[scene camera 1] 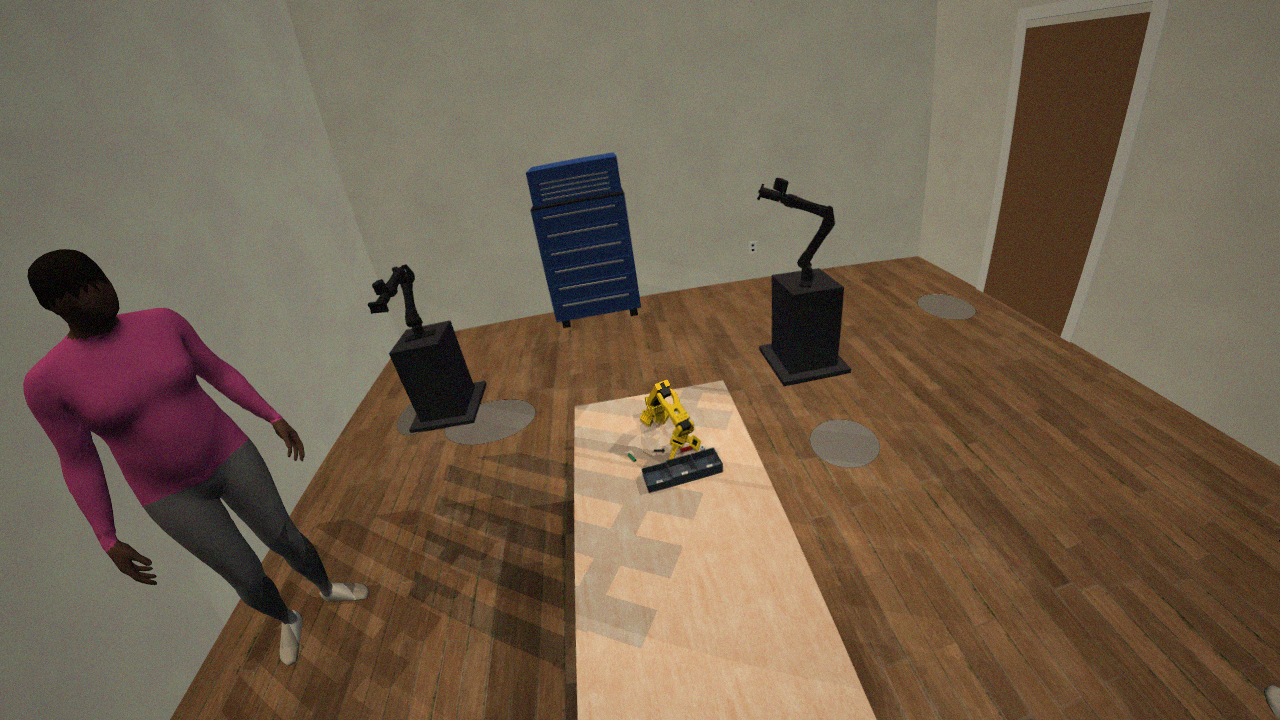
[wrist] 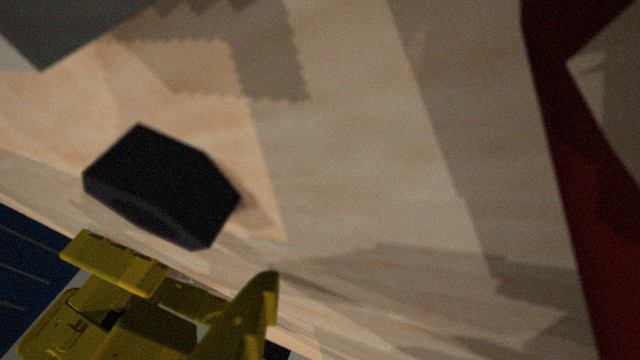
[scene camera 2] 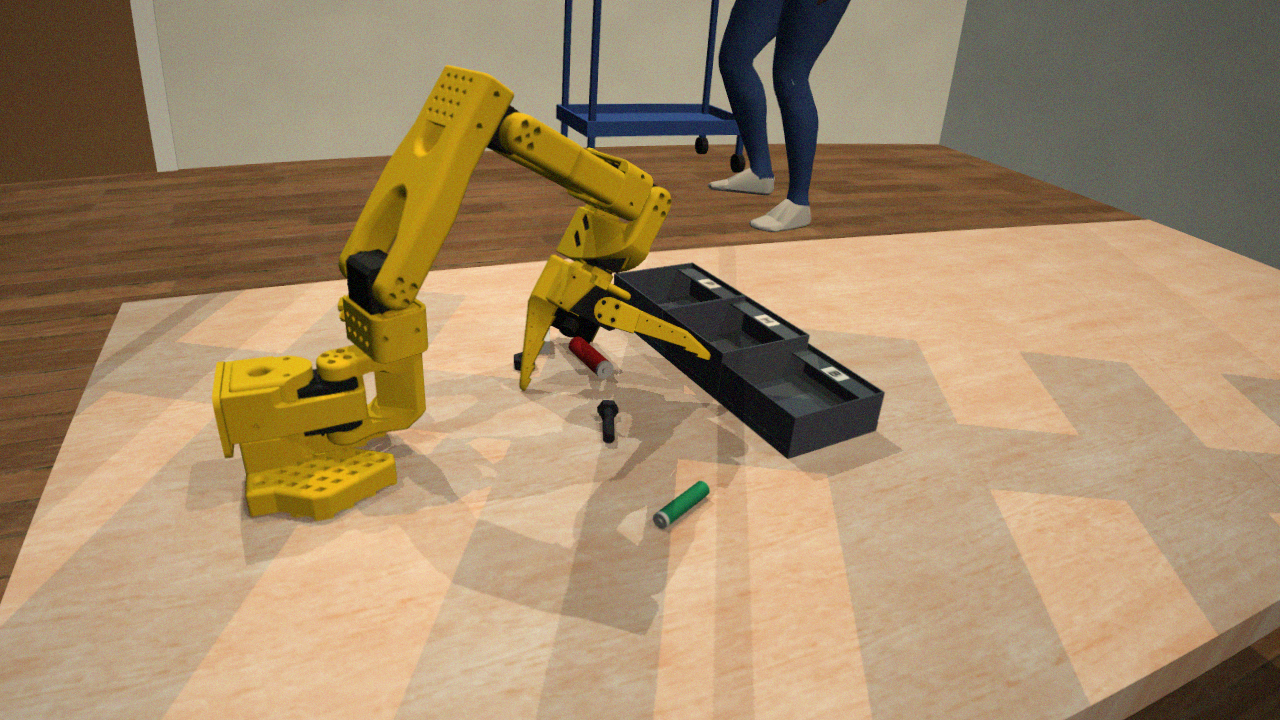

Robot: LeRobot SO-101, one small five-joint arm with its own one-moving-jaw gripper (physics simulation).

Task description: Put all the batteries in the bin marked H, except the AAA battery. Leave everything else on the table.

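Places are measured from the arm's base along level axes (x right, y back, z down), in millimetres.
Where they show: hand, tool point: (scene camera 1: pixel 676 440) (wrist: pixel 277 291) (scene camera 2: pixel 528 385); arm's base, link origin: (scene camera 1: pixel 655 421) (wrist: pixel 179 277) (scene camera 2: pixel 350 460).
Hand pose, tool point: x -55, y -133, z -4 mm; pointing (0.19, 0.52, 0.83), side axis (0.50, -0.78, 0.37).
Each offset is from my tool point to the centre of the thing.
A thick red battery {dx -24, dy -58, dz -3 mm} (scene camera 2: pixel 590 357) (wrist: pixel 582 210) lies on the table between and below the jaws. It fills the right edge of the wrist view. A slimmer green battery {dx +164, dy -48, dz -1 mm} (scene camera 2: pixel 682 504) (scene camera 1: pixel 631 457) lies apart, nearer scene camera 2. The dark three-compartment tray {dx +7, dy -167, dz -16 mm} (scene camera 2: pixel 832 425) (scene camera 1: pixel 684 478) stands beyond the red battery; its middle label {dx +3, dy -199, dz -31 mm} (scene camera 2: pixel 767 320) seems to read H. My gripper (scene camera 2: pixel 615 370) (scene camera 1: pixel 685 448) is wide open and empty, low over the red battery: the fixed jaw on the arm-base side, the moving jaw beside the tray wall. One notched jaw shows in the wrist view.
A black bolt {dx +67, dy -38, dz -1 mm} (scene camera 2: pixel 608 420) (scene camera 1: pixel 659 450) lies between the two batteries. A black nut {dx -37, dy -7, dz +0 mm} (wrist: pixel 160 187) (scene camera 2: pixel 519 360) lies close by the fixed jaw, partly hidden in scene camera 2. A grey block {dx -67, dy -30, dz -1 mm} (scene camera 2: pixel 546 347) shows partly behind that jaw. The arm's base stands at the table's end.
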